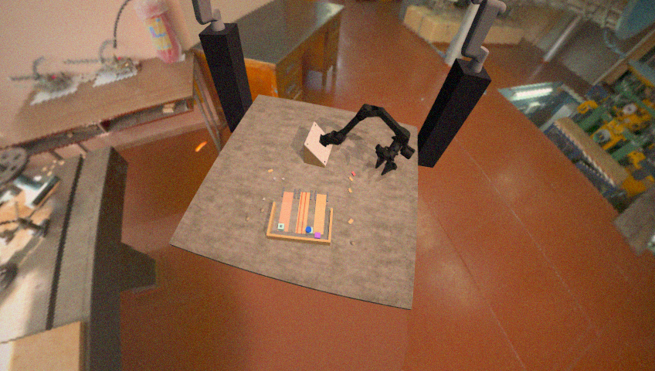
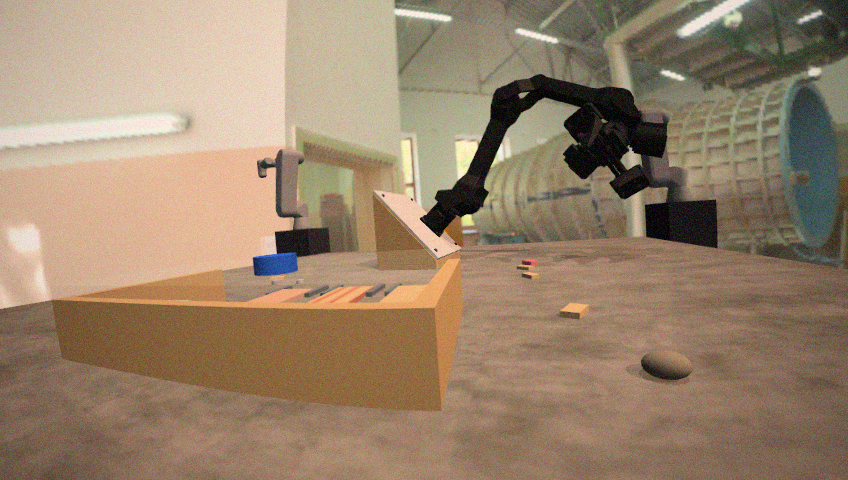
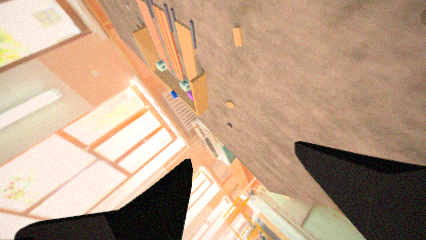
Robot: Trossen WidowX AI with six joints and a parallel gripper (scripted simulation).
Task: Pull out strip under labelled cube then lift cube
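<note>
Right now the salmon strip is 240 mm ahead of my gripper tip, 480 mm to the right of it and 160 mm below it.
</note>
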